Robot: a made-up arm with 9 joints. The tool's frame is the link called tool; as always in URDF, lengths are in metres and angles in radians. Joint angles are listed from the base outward.
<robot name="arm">
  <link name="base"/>
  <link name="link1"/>
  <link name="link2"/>
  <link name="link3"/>
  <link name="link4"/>
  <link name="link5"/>
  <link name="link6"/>
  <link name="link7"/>
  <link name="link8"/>
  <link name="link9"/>
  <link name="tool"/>
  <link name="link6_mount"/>
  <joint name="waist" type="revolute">
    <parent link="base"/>
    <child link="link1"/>
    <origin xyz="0 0 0.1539" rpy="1.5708 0 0"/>
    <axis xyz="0 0 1"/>
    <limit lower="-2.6" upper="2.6"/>
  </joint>
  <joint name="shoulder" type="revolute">
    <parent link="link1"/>
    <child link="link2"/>
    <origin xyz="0.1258 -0.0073 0.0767" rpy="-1.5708 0 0"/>
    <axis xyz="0 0 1"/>
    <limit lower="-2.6" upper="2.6"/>
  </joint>
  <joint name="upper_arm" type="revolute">
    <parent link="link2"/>
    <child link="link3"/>
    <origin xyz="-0.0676 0.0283 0.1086" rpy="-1.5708 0 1.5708"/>
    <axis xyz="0 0 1"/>
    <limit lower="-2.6" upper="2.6"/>
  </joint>
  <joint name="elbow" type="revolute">
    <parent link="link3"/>
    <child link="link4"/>
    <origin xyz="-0.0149 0.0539 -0.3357" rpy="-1.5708 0 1.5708"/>
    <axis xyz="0 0 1"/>
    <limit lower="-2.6" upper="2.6"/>
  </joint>
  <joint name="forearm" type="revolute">
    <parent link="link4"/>
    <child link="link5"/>
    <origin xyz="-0.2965 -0.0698 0.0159" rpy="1.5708 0 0"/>
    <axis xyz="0 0 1"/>
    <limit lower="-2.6" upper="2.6"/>
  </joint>
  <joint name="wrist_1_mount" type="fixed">
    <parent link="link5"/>
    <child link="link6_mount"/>
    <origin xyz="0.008 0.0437 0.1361"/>
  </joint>
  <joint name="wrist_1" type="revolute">
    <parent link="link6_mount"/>
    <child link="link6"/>
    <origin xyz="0.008 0.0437 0.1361" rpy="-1.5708 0 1.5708"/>
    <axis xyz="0 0 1"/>
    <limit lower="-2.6" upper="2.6"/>
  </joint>
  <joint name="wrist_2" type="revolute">
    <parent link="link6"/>
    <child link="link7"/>
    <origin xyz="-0.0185 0.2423 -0.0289" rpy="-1.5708 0 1.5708"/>
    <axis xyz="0 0 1"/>
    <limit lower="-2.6" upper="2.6"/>
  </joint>
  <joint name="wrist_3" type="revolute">
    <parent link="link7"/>
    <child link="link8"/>
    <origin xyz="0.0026 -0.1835 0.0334"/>
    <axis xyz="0 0 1"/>
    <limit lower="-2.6" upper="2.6"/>
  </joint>
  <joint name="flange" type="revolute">
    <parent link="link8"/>
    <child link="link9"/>
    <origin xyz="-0.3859 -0.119 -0.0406" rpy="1.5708 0 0"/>
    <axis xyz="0 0 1"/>
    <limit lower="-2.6" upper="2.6"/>
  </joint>
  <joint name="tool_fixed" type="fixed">
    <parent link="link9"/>
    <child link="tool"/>
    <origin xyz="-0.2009 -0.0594 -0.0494"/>
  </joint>
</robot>
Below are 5 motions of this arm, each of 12 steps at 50 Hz.
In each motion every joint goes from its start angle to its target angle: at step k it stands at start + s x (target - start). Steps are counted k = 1, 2, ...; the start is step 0. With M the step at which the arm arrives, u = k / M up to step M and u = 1 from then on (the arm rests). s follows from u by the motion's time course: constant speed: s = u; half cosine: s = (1 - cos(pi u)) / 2; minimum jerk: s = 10 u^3 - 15 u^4 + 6 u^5.
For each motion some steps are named. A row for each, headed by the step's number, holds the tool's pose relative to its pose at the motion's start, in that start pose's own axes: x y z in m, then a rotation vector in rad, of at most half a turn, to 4 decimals.
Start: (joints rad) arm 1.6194 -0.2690 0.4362 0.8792 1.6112 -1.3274 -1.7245 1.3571 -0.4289
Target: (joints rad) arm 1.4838 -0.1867 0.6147 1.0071 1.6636 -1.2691 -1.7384 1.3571 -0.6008
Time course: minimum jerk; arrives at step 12
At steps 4, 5, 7, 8, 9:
4: -0.0145 0.0077 -0.0192 0.0527 -0.0111 -0.0524
5: -0.0240 0.0137 -0.0311 0.0867 -0.0165 -0.0874
7: -0.0453 0.0300 -0.0557 0.1617 -0.0240 -0.1682
8: -0.0547 0.0384 -0.0656 0.1945 -0.0251 -0.2052
9: -0.0621 0.0454 -0.0728 0.2196 -0.0251 -0.2343

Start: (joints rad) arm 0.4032 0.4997 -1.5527 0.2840 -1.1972 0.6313 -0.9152 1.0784 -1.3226
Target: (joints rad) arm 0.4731 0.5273 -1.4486 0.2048 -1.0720 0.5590 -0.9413 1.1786 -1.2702
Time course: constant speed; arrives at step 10
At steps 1, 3, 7, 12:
1: -0.0063 0.0115 0.0135 -0.0334 -0.0012 -0.0099
3: -0.0187 0.0361 0.0393 -0.1001 -0.0036 -0.0296
7: -0.0422 0.0911 0.0857 -0.2336 -0.0087 -0.0681
12: -0.0588 0.1371 0.1155 -0.3335 -0.0127 -0.0965

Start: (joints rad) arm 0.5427 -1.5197 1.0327 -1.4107 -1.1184 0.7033 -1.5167 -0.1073 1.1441
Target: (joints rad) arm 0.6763 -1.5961 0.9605 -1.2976 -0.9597 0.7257 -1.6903 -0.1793 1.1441
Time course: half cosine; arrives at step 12
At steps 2, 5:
2: -0.0017 -0.0042 -0.0017 -0.0005 -0.0114 -0.0031
5: -0.0093 -0.0223 -0.0107 -0.0041 -0.0641 -0.0195

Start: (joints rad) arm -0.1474 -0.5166 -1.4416 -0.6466 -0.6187 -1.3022 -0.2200 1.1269 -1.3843
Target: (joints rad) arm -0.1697 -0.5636 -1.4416 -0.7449 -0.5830 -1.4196 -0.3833 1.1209 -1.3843
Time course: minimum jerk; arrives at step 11
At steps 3, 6, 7, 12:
3: -0.0059 -0.0033 -0.0113 0.0267 0.0095 -0.0173
6: -0.0293 -0.0107 -0.0512 0.1209 0.0402 -0.0807
7: -0.0383 -0.0117 -0.0649 0.1534 0.0496 -0.1036
12: -0.0536 -0.0115 -0.0870 0.2059 0.0638 -0.1415

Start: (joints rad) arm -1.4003 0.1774 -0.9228 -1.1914 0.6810 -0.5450 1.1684 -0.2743 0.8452
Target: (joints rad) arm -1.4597 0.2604 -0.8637 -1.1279 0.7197 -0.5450 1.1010 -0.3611 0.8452
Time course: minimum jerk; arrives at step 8
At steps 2, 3, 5, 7, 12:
2: 0.0033 0.0059 -0.0030 -0.0136 -0.0060 -0.0071
3: 0.0089 0.0156 -0.0081 -0.0366 -0.0158 -0.0187
5: 0.0247 0.0399 -0.0222 -0.0994 -0.0403 -0.0477
7: 0.0344 0.0533 -0.0309 -0.1373 -0.0536 -0.0633
12: 0.0350 0.0541 -0.0314 -0.1397 -0.0545 -0.0642

